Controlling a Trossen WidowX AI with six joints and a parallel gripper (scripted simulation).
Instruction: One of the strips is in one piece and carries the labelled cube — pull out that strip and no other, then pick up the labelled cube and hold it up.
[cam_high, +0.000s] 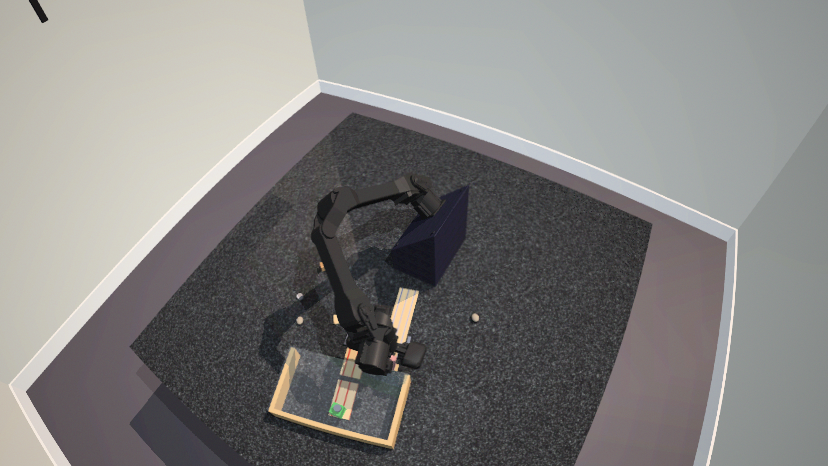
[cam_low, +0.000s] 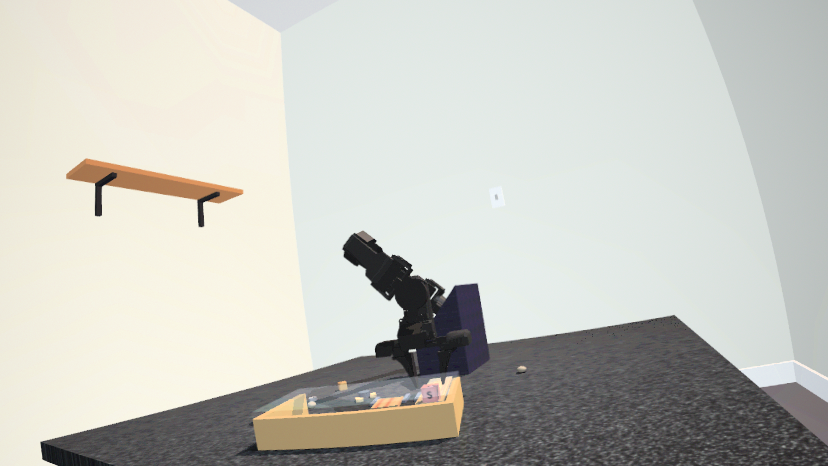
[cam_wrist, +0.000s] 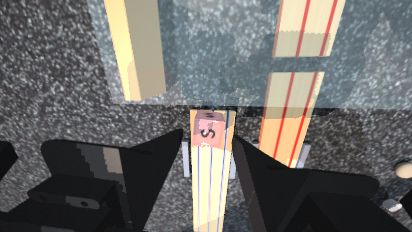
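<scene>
Now: the strip 10 cm behind my gripper tip, 4 cm to the right of it and 3 cm below it.
</scene>
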